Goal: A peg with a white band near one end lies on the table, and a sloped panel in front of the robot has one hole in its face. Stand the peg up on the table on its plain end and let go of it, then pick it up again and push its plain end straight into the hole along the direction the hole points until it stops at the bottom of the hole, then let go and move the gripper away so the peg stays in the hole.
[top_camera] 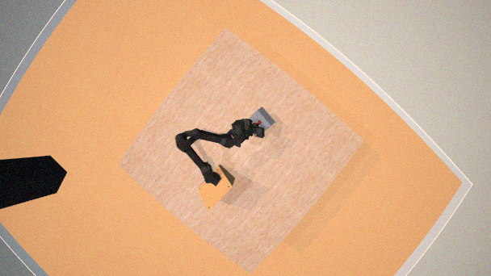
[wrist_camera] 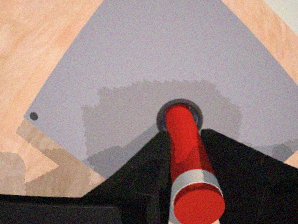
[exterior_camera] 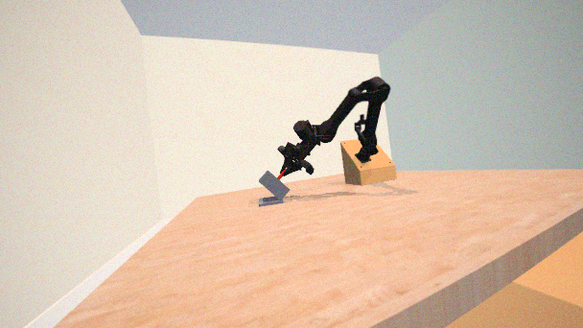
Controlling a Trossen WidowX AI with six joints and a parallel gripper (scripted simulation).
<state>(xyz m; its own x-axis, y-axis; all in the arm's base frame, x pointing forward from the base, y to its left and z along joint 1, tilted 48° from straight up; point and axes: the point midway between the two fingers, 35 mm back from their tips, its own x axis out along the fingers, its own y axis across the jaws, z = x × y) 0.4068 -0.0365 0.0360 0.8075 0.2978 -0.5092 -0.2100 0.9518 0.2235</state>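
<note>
My gripper tip is 40 mm short of the grey sloped panel, 10 mm to the left of it and 30 mm above it. From my gripper tip the other things lie so: peg 10 mm behind, 10 mm above.
</note>
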